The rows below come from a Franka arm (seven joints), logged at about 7 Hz.
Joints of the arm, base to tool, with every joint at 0 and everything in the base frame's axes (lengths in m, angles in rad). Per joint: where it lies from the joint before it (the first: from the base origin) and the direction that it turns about. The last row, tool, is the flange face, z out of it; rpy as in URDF.
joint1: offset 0 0 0.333 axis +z
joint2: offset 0 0 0 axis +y
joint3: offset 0 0 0.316 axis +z
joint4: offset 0.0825 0 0 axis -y
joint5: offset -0.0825 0 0.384 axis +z
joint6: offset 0 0 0 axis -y
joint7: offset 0.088 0 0 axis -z
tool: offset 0 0 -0.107 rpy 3.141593 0 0
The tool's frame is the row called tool.
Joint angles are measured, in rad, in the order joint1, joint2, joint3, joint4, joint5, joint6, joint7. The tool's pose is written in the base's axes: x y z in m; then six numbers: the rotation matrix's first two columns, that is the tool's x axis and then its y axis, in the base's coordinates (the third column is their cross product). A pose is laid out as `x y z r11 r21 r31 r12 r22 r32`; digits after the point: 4 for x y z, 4 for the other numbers.
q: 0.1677, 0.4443, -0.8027, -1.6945, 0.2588, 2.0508, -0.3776
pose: 0.5656 -0.3276 0.4066 0.9511 -0.3080 0.0252 -0.3089 -0.9463 0.0949
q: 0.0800, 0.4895, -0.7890, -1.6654, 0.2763, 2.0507, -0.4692
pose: 0.5502 -0.3687 0.3940 0.9567 -0.2909 0.0057 -0.2899 -0.9514 0.1036
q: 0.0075, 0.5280, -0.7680, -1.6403, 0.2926, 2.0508, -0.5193
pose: 0.5387 -0.3980 0.3805 0.9560 -0.2933 -0.0095 -0.2908 -0.9513 0.1026
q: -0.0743, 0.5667, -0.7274, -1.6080, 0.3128, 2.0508, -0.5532
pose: 0.5302 -0.4235 0.3651 0.9528 -0.3032 -0.0179 -0.3005 -0.9496 0.0886
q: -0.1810, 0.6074, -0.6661, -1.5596, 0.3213, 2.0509, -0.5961
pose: 0.5199 -0.4543 0.3502 0.9529 -0.3023 -0.0218 -0.3000 -0.9510 0.0743
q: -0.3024, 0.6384, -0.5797, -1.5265, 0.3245, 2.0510, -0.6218
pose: 0.5050 -0.4822 0.3291 0.9482 -0.3164 -0.0281 -0.3153 -0.9483 0.0372
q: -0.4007, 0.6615, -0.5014, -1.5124, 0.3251, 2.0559, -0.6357
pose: 0.4913 -0.5006 0.3072 0.9427 -0.3320 -0.0341 -0.3322 -0.9432 -0.0026
